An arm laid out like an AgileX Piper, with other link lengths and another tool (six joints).
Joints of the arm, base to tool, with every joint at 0 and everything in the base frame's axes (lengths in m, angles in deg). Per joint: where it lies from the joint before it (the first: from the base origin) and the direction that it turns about. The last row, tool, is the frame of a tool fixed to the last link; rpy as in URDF.
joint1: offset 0 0 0.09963 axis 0 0 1
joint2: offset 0 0 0 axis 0 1 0
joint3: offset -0.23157 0 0.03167 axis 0 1 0
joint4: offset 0.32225 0 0.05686 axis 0.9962 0 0.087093
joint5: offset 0 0 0 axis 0 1 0
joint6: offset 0.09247 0 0.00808 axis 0.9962 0 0.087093
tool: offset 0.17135 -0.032 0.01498 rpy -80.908 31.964 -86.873
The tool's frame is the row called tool.
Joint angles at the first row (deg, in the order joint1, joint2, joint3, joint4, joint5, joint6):
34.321, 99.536, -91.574, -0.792, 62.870, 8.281
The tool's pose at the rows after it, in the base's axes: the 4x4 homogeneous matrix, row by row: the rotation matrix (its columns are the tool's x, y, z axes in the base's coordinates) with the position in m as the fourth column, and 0 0 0 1 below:
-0.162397 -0.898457 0.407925 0.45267; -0.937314 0.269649 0.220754 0.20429; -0.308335 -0.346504 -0.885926 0.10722; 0 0 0 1
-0.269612 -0.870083 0.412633 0.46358; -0.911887 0.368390 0.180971 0.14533; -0.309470 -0.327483 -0.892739 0.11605; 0 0 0 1
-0.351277 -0.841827 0.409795 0.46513; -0.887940 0.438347 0.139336 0.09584; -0.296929 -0.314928 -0.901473 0.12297; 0 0 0 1
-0.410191 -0.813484 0.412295 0.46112; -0.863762 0.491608 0.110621 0.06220; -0.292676 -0.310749 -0.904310 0.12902; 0 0 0 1
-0.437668 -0.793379 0.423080 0.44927; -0.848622 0.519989 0.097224 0.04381; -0.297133 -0.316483 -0.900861 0.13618; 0 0 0 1
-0.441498 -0.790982 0.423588 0.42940; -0.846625 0.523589 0.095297 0.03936; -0.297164 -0.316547 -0.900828 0.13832; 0 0 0 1
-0.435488 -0.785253 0.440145 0.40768; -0.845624 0.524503 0.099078 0.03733; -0.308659 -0.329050 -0.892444 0.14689; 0 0 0 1
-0.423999 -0.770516 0.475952 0.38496; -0.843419 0.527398 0.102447 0.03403; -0.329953 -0.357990 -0.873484 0.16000; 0 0 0 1
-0.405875 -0.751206 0.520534 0.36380; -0.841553 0.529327 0.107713 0.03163; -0.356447 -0.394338 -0.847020 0.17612; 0 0 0 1
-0.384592 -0.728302 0.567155 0.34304; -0.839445 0.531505 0.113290 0.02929; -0.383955 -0.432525 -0.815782 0.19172; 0 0 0 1
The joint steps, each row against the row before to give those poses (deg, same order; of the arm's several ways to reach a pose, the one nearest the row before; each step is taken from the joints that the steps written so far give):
-7.983, -2.264, 0.000, 4.140, 1.308, -2.108
-7.473, -1.600, 0.000, 1.205, 2.577, -1.133
-5.888, -1.357, -0.001, 0.235, 2.560, -0.907
-3.953, -1.829, 0.902, 0.000, 1.316, -0.121
-2.100, -3.787, 3.061, 0.044, 0.274, -0.086
-0.271, -4.944, 4.816, 0.000, 0.123, 0.000
0.001, -6.181, 4.883, 0.105, 0.219, 0.001
-0.095, -7.469, 5.141, 0.001, 0.000, -0.001
0.000, -7.414, 4.166, -0.001, 0.259, 0.000
-0.001, -7.353, 3.716, 0.001, 0.401, -0.001

